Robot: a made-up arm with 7 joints.
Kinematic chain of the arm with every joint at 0, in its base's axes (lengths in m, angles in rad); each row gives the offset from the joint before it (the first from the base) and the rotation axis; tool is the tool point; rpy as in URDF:
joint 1: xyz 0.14 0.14 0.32 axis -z
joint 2: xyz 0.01 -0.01 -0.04 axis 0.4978 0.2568 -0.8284
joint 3: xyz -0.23 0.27 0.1 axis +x
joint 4: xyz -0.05 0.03 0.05 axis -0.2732 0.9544 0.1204
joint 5: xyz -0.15 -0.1 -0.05 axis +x
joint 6: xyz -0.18 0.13 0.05 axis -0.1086 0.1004 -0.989
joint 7: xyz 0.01 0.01 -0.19 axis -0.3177 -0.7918 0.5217
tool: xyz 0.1 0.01 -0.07 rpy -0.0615 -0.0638 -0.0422
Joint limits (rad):
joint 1: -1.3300..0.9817
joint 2: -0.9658..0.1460
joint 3: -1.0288..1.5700
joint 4: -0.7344..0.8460
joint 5: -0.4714..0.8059
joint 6: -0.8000..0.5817
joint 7: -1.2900..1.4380
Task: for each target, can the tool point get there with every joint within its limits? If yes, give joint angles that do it. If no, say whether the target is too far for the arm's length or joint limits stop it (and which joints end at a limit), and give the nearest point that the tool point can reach.
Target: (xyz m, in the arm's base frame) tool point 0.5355 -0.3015 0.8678
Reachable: no: joint limits stop it (at a limit: joint 1, joint 2, joint 3, joint 4, joint 5, joint 6, joint 7) | nearest point 0.3241 -0.3150 0.5522 | short by 0.380 m
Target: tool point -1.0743 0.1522 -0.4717
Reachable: no: too far | nearest point -0.6000 0.1474 -0.0651 | short by 0.625 m
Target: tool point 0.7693 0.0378 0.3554
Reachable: no: joint limits stop it (at a limit: joint 1, joint 2, joint 3, joint 5, joint 6) | nearest point 0.4876 -0.1053 0.2033 | short by 0.351 m
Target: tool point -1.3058 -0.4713 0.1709
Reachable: no: too far | nearest point -0.6288 -0.1851 0.2177 | short by 0.737 m
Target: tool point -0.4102 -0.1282 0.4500
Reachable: yes | joints -0.8679 -0.2769 1.1712 -0.1695 0.6078 0.0923 1.2001
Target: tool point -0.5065 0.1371 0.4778
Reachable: yes | joints -0.2222 -0.3343 1.2704 0.5915 0.5887 -0.3475 -0.1488
